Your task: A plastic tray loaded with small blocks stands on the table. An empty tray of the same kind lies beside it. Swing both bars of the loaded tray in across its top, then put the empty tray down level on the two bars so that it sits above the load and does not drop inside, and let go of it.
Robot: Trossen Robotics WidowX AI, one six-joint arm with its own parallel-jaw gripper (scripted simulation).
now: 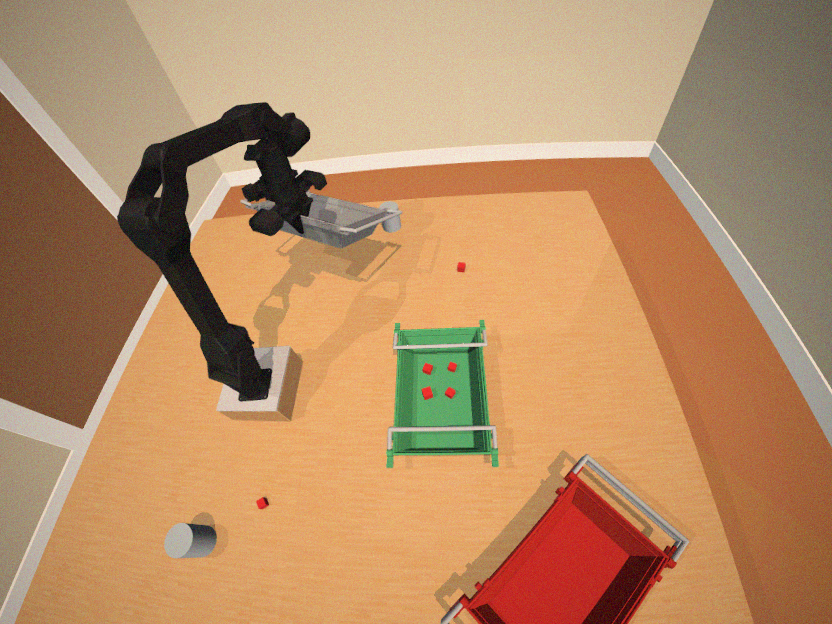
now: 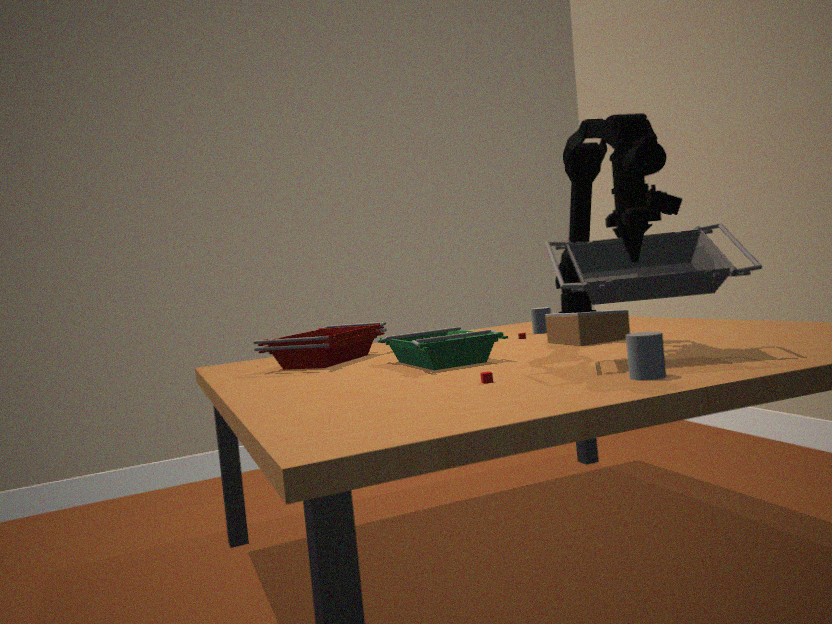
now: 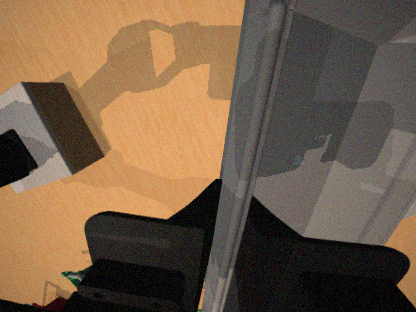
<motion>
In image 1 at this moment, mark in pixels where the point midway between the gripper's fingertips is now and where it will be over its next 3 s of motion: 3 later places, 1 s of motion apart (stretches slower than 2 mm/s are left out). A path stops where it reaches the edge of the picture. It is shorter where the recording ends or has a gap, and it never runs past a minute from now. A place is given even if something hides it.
My gripper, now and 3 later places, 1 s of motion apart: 303, 231; 346, 243; 383, 273; 405, 323
</motion>
